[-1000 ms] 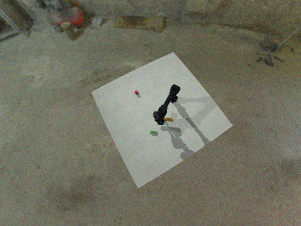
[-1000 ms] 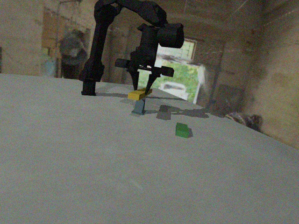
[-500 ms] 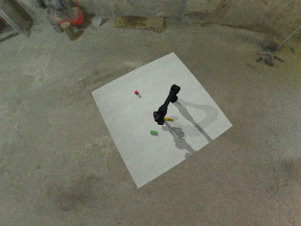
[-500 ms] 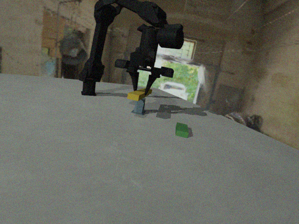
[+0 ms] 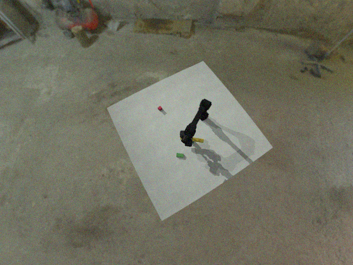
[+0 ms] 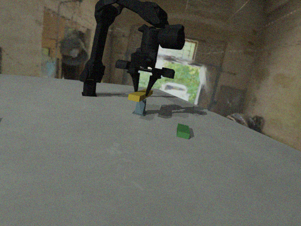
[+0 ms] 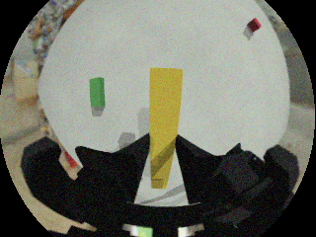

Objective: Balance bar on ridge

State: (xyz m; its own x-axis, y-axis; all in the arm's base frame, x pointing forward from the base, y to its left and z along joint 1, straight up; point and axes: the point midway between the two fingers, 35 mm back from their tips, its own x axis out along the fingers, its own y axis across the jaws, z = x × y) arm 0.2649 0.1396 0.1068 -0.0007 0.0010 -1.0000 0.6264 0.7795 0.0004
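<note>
Right now the yellow bar is 2 cm behind my gripper tip and 2 cm to the left of it. The rest, counted from my gripper tip: green block 15 cm ahead, 8 cm to the left, 6 cm below; then small red cube 8 cm ahead, 46 cm to the right, 6 cm below.
</note>
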